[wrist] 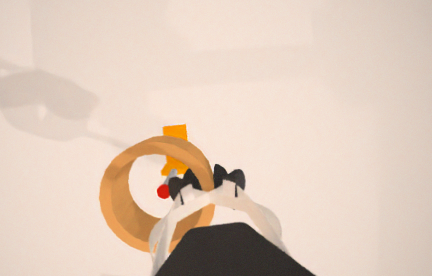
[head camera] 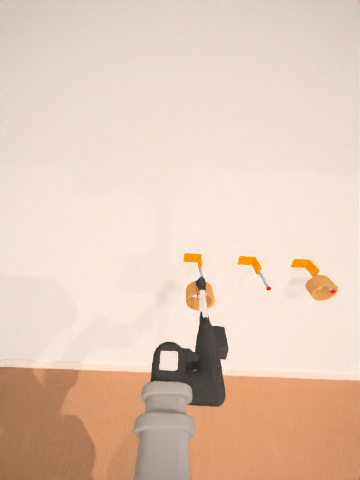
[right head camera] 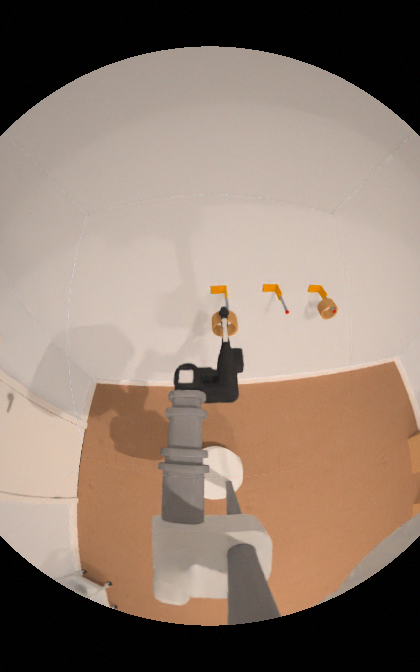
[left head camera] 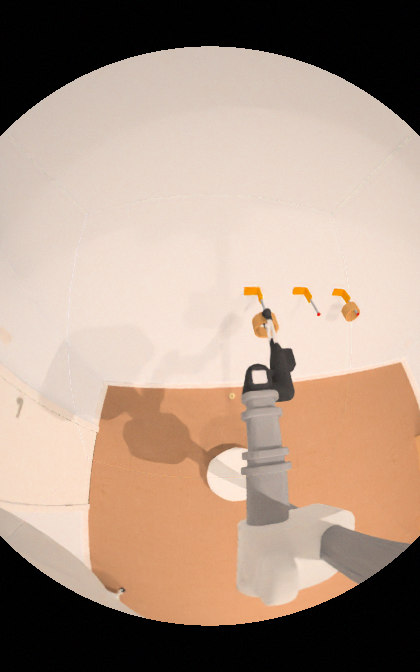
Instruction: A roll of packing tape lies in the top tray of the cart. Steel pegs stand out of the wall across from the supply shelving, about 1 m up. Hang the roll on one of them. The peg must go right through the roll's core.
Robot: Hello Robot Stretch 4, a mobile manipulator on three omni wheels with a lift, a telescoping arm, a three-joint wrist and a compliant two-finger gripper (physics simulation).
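Places are measured from the robot's base along level axes (x down, y left, z ahead), in millimetres.
Pixels of known places: gripper, between the fingertips: (wrist: 204,180) (head camera: 200,282).
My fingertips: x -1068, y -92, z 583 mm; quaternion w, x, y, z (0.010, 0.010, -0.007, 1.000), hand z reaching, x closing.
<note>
Behind a point stands the place of what it marks.
My gripper (head camera: 201,284) {x -1068, y -92, z 583 mm} (left head camera: 267,314) (right head camera: 224,312) (wrist: 204,180) {x -1068, y -92, z 583 mm} is shut on the right wall of the tape roll (head camera: 190,292) {x -1062, y -57, z 540 mm} (left head camera: 257,325) (right head camera: 216,322) (wrist: 116,192) {x -992, y -88, z 548 mm}, one fingertip inside the core. The roll is upright, its core facing the wall. In the wrist view the red tip of the left peg (wrist: 163,191) {x -1020, y -110, z 618 mm} shows inside the core's outline, right of its middle. Whether the tip is in the core or behind it I cannot tell. In the head views this peg's shaft (head camera: 201,273) {x -1025, y -110, z 681 mm} (left head camera: 262,304) (right head camera: 227,303) runs to the roll and fingertips, which hide its tip.
The middle peg (head camera: 264,280) {x -1025, y -358, z 659 mm} (left head camera: 314,306) (right head camera: 284,304) is bare. Another roll (head camera: 319,282) {x -1026, y -581, z 663 mm} (left head camera: 346,311) (right head camera: 322,306) hangs on the right peg, whose red tip (head camera: 333,291) {x -1023, y -610, z 620 mm} shows. A white round object (left head camera: 225,480) (right head camera: 222,470) is on the floor below the arm.
</note>
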